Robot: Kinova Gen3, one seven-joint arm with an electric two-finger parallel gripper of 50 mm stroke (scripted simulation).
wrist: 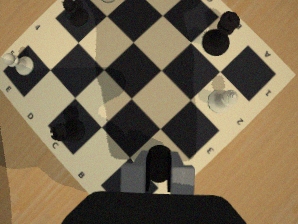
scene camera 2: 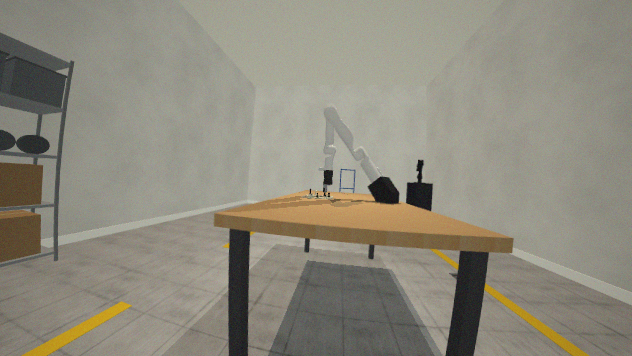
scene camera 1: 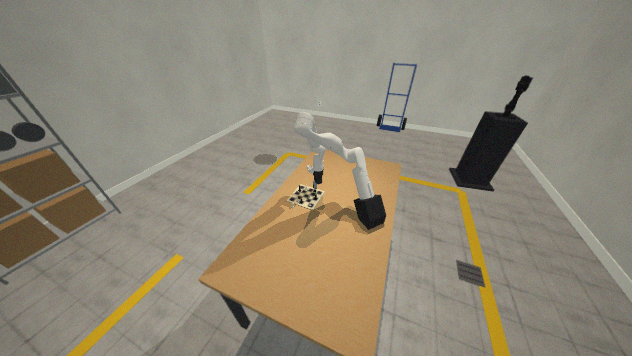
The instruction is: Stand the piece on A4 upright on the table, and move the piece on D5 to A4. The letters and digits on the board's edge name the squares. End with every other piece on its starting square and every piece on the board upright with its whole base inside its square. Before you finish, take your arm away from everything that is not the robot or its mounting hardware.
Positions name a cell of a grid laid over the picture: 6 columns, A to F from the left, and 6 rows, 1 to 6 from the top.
Labels:
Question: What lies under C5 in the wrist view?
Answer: The gripper.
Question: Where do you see a black piece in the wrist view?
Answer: At E2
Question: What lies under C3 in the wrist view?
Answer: A small chessboard.

